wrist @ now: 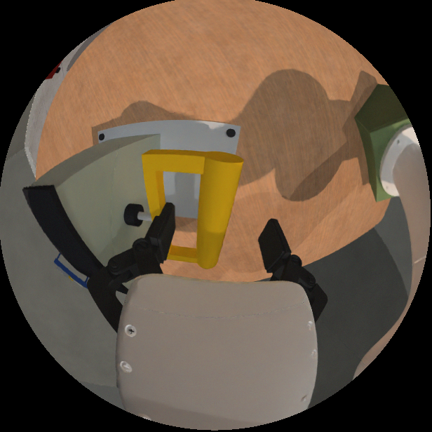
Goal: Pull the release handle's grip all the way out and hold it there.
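Observation:
The release handle's yellow grip (216, 195) is a thick bar on a rectangular yellow frame, in the middle of the wrist view. A short light rod with a black collar (133, 215) joins the frame to a grey-green housing (120, 162) on the left, which has a black face. My gripper (221, 222) is open and holds nothing. In the view, its left finger overlaps the opening of the yellow frame, and its right finger stands apart, right of the thick bar. The left finger hides part of the frame's side. Whether either finger touches the handle I cannot tell.
A grey mounting plate (190, 128) with black bolts lies under the handle on the wooden table (210, 55). A green block (375, 145) carries the arm's base at the right. A blue-framed object (71, 271) shows beyond the table edge at the lower left.

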